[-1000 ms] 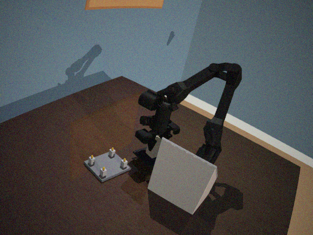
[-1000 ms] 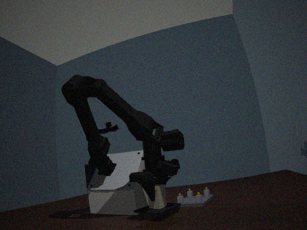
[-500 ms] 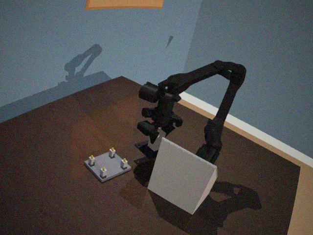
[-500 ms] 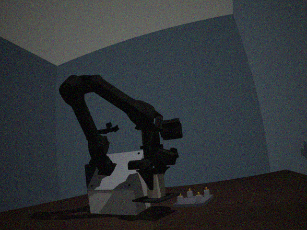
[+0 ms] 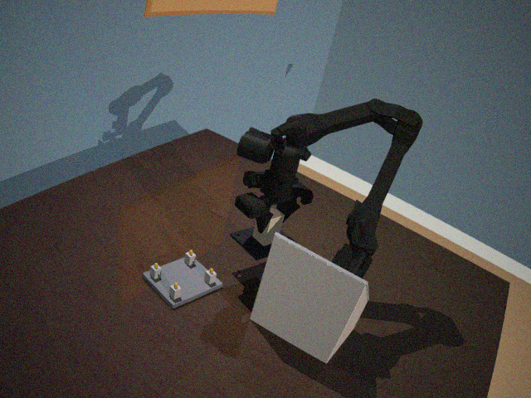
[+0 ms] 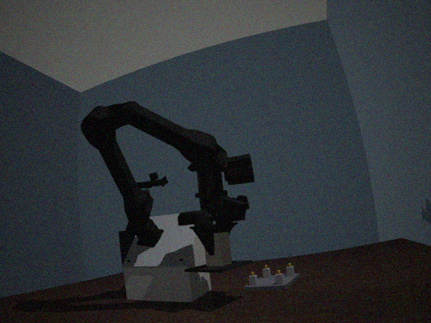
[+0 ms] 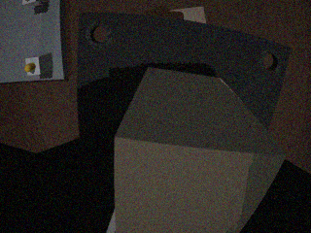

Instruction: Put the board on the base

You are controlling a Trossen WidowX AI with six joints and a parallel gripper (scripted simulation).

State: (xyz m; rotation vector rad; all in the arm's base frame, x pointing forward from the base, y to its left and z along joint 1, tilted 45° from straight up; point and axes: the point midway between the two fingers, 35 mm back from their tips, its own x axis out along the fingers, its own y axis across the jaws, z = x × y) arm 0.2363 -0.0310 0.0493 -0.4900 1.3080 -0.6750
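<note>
The grey base is 19 cm to the left of my gripper tip, 11 cm below it and 7 cm ahead of it. From my gripper tip the other things lie so: flat black board: 1 cm below.
</note>
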